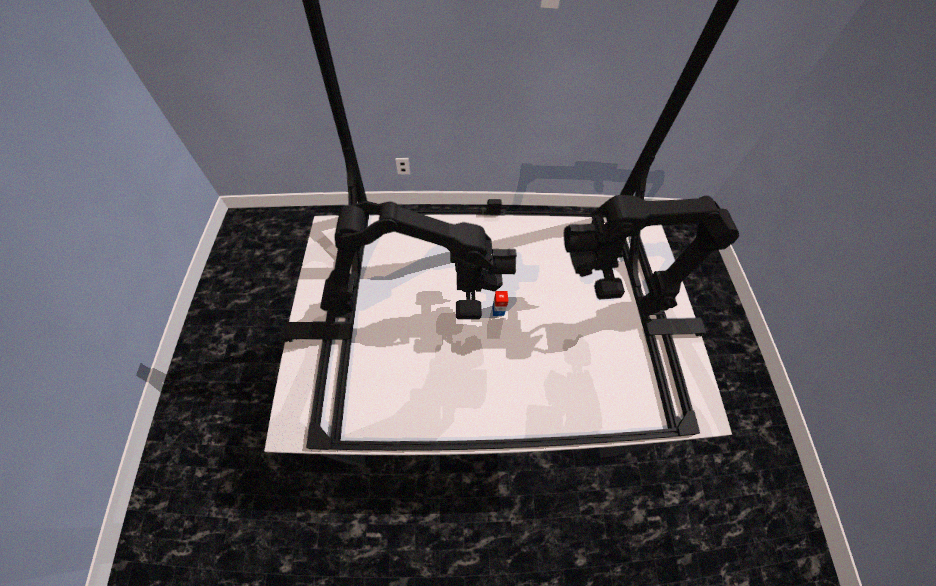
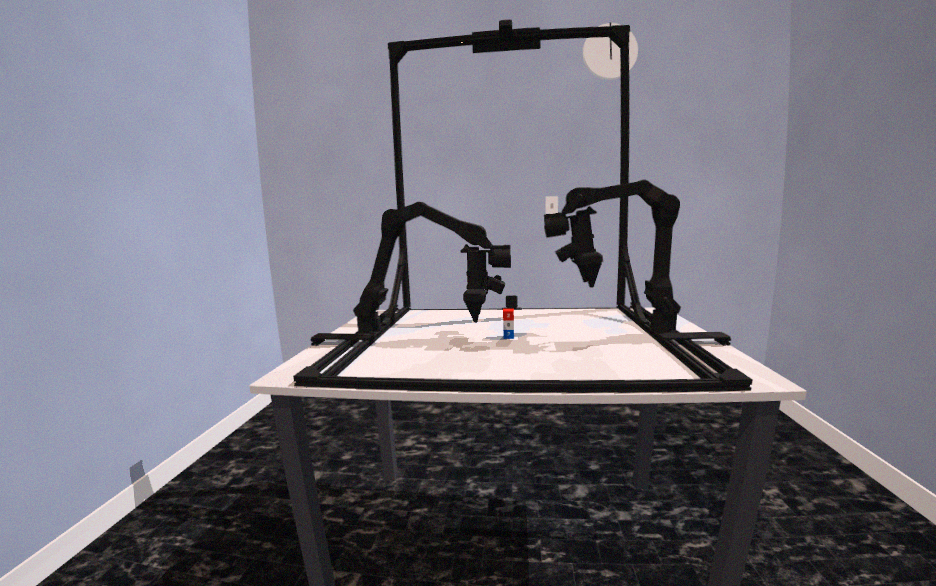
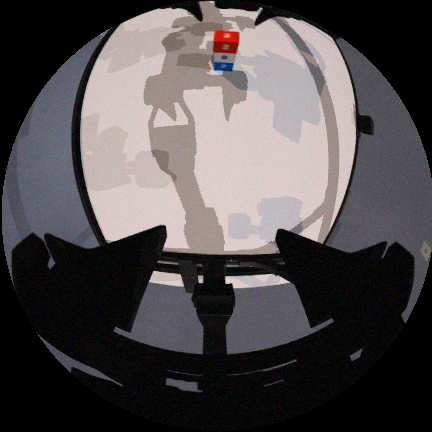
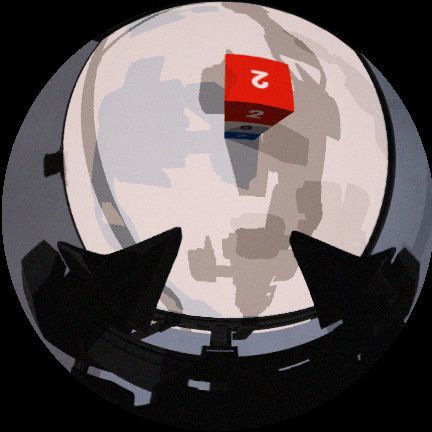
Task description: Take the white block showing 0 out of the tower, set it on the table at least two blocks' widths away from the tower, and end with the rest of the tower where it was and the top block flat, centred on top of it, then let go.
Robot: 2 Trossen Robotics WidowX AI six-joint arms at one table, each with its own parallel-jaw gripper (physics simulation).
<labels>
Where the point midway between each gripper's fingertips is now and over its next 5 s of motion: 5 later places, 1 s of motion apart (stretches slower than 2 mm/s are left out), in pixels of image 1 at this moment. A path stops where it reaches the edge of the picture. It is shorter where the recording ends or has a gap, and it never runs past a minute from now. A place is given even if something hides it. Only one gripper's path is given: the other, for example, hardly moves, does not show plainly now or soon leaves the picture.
My right gripper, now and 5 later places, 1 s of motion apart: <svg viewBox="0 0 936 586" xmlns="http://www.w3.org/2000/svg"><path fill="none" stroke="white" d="M465 300L485 294L502 297L499 302L498 286L496 267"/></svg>
</labels>
